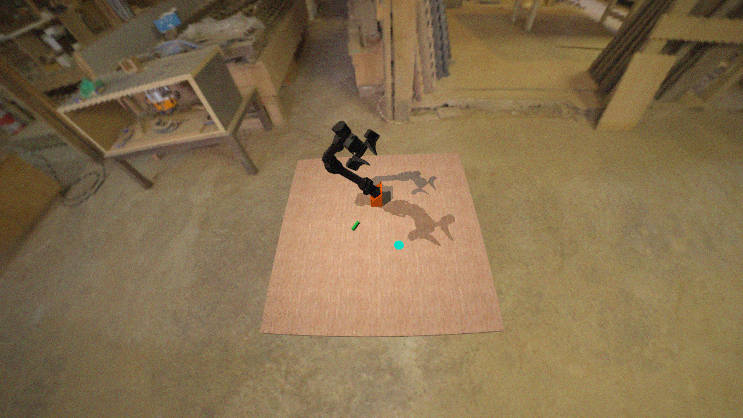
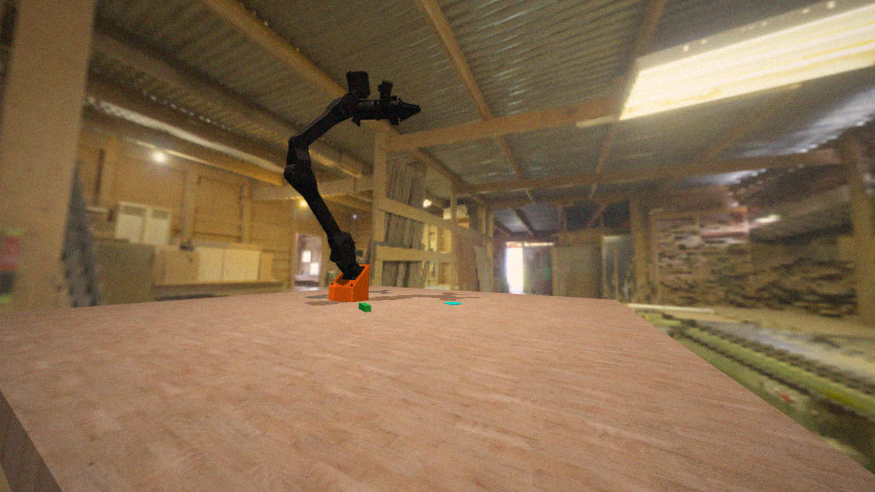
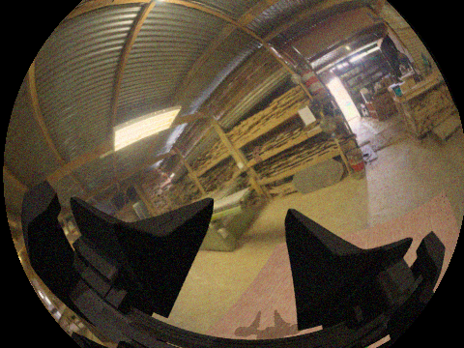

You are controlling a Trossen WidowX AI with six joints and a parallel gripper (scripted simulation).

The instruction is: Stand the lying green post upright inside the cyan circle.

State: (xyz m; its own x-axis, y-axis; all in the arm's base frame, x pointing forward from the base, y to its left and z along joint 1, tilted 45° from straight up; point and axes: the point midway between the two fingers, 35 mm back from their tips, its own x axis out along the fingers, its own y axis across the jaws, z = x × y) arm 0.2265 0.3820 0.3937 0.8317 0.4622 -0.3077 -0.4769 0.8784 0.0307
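Right now my gripper tip is 64 cm above the green post, 15 cm to the left of it and 7 cm past it. Also, from my gripper tip: cyan circle 64 cm below, 12 cm to the left, 7 cm ahead.
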